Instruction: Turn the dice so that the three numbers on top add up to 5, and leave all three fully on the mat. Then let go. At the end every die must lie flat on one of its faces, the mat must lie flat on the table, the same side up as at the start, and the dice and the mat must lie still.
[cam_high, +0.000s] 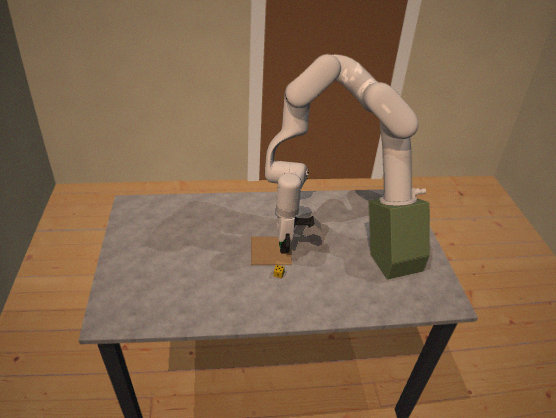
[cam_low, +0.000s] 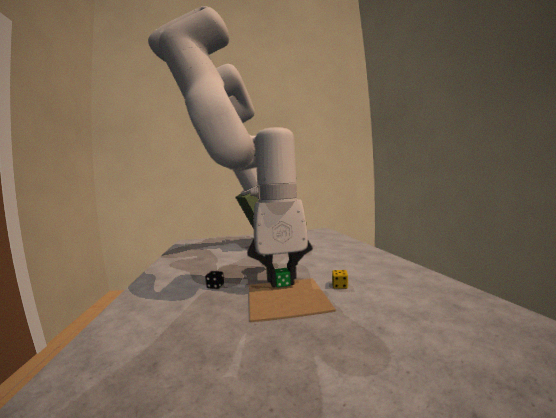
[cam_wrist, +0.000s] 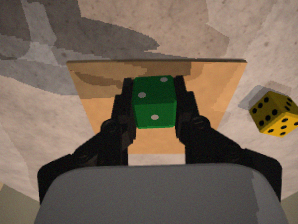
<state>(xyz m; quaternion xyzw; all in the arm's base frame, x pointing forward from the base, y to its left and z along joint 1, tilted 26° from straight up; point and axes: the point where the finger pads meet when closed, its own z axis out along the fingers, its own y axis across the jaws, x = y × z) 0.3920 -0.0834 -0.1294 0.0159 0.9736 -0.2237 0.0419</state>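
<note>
The green die lies 10 mm below my hand. From my hand the other things lie so: tan mat: 50 mm ahead, 30 mm below; yellow die: 40 mm ahead, 110 mm to the left, 20 mm below; black die: 50 mm behind, 140 mm to the right, 20 mm below.
</note>
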